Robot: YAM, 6 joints.
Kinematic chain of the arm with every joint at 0, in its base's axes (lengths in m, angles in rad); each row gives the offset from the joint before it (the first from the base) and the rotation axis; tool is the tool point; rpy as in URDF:
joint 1: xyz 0 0 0.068 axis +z
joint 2: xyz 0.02 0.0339 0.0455 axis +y
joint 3: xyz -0.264 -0.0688 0 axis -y
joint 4: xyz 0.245 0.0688 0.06 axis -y
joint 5: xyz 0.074 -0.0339 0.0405 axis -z
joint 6: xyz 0.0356 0 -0.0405 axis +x
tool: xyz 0 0 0 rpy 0 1.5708 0
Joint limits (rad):
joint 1: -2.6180..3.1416
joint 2: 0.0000..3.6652
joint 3: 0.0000..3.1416
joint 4: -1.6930..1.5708
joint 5: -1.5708..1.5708
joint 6: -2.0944..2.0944
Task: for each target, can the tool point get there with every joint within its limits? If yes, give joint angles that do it. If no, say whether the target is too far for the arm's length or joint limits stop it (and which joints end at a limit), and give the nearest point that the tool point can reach.
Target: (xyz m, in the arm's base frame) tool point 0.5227 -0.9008 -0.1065
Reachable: no: too far | nearest point 0.3171 -0.5465 -0.0183 | short by 0.419 m
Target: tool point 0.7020 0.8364 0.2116
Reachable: no: too far | nearest point 0.4135 0.4927 0.1705 | short by 0.451 m
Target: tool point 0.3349 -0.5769 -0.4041
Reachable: no: too far | nearest point 0.2584 -0.4451 -0.2637 | short by 0.207 m
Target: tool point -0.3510 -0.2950 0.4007
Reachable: yes | joints 0.6240 0.3142 2.2466 1.2375 1.3037 -0.1055
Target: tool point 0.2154 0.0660 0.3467
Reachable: yes | joints 0.4489 1.1277 1.0676 -0.5801 1.2719 0.3043
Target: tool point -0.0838 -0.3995 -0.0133
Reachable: yes | joints -1.7797 2.3995 1.1231 0.3418 -0.0243 -1.2556
